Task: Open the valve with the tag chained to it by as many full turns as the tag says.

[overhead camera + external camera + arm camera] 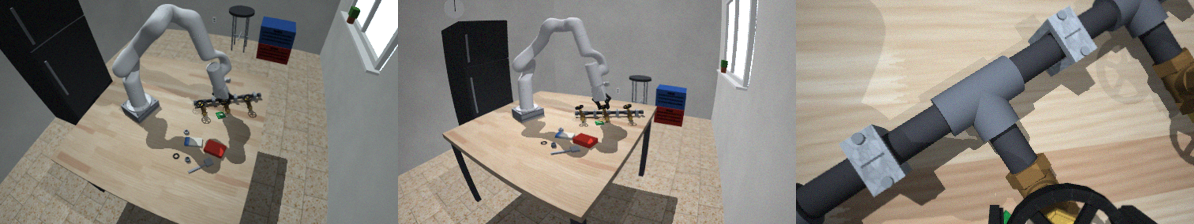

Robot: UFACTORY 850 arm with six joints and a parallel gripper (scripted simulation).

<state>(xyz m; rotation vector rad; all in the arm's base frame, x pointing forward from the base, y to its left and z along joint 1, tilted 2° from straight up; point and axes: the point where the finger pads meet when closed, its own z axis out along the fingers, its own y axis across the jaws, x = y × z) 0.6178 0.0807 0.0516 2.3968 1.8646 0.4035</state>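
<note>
Right now the green tag is 10 cm below my hand, 5 cm to the right of it and 3 cm behind it. From my hand the other things lie so: grey scraper: 44 cm to the right, 10 cm below, 6 cm behind; red box: 33 cm to the right, 9 cm below, 1 cm behind; white block: 30 cm to the right, 15 cm behind, 10 cm below.
</note>
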